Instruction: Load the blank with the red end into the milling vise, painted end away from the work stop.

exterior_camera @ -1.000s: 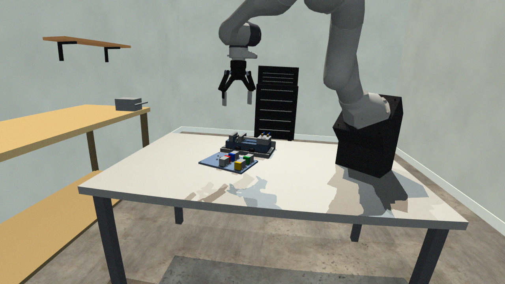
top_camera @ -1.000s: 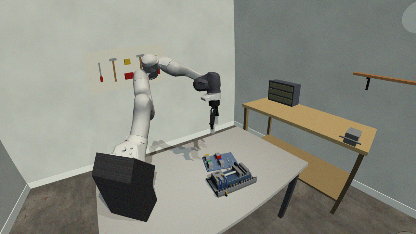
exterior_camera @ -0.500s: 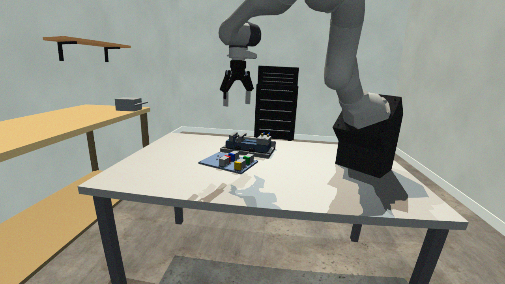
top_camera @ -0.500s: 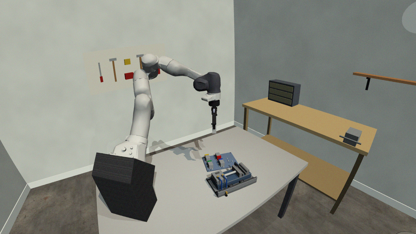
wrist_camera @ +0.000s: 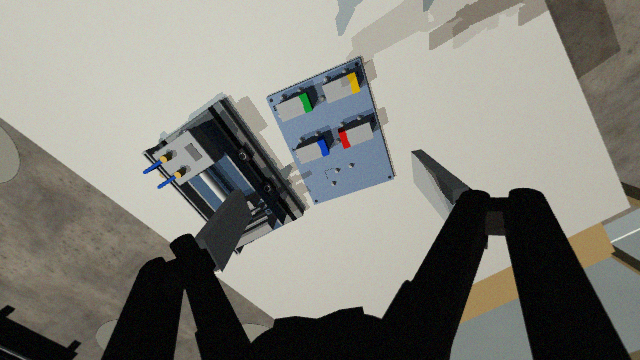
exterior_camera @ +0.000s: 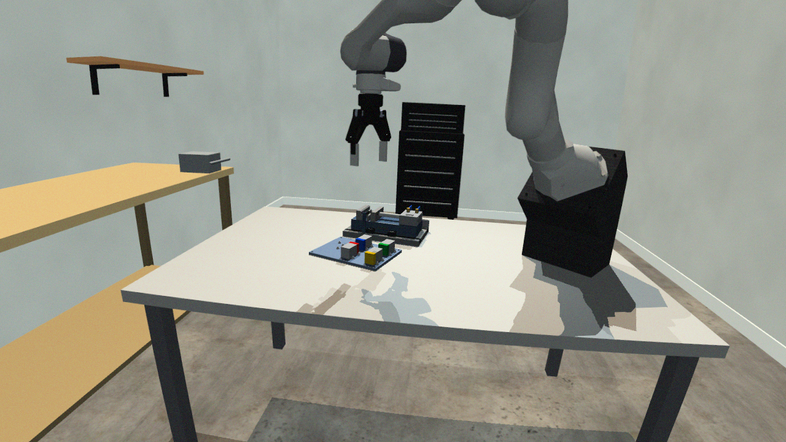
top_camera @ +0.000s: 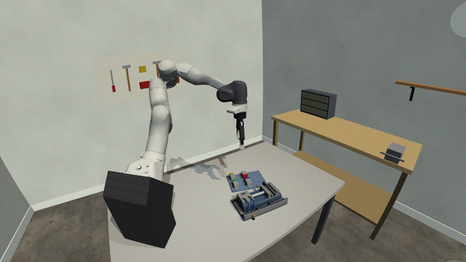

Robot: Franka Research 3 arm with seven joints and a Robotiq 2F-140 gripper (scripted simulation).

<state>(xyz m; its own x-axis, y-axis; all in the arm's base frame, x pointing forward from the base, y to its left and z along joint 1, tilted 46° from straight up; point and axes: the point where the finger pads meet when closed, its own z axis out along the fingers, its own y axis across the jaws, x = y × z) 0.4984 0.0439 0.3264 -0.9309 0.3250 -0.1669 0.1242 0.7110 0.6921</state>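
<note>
Right now the blue infeed plate is 4 cm ahead of my hand and 32 cm below it. From my hand the other things lie so: blue-ended blank: 4 cm ahead, 5 cm to the right, 29 cm below; then yellow-ended blank: 5 cm behind, 5 cm to the left, 29 cm below; then green-ended blank: 5 cm behind, 5 cm to the right, 29 cm below.
</note>
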